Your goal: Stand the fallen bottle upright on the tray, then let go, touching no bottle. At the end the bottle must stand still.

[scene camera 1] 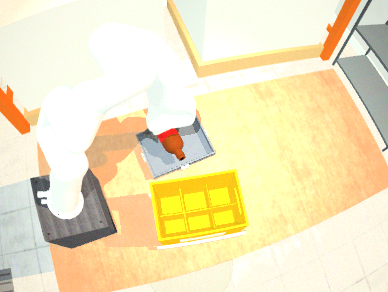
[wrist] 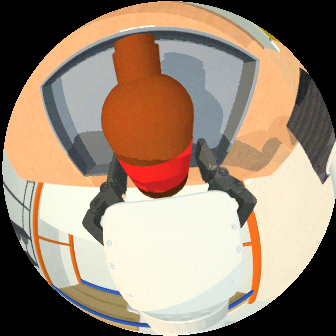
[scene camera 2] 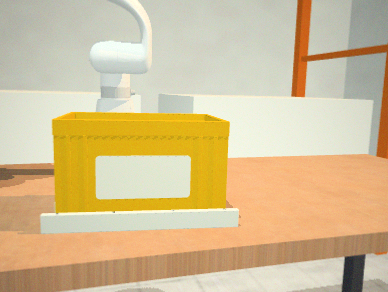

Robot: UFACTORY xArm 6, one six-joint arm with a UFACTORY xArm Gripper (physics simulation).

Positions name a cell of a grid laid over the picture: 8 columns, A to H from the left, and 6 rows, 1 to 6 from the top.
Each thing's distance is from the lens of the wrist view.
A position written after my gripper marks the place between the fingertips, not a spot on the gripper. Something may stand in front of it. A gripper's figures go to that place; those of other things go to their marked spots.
my gripper (wrist: D3): 0.13 m
brown bottle (wrist: D3): 0.06 m
grey tray (wrist: F2): 0.14 m
The marked spots on the grey tray and the brown bottle are 0.10 m apart.
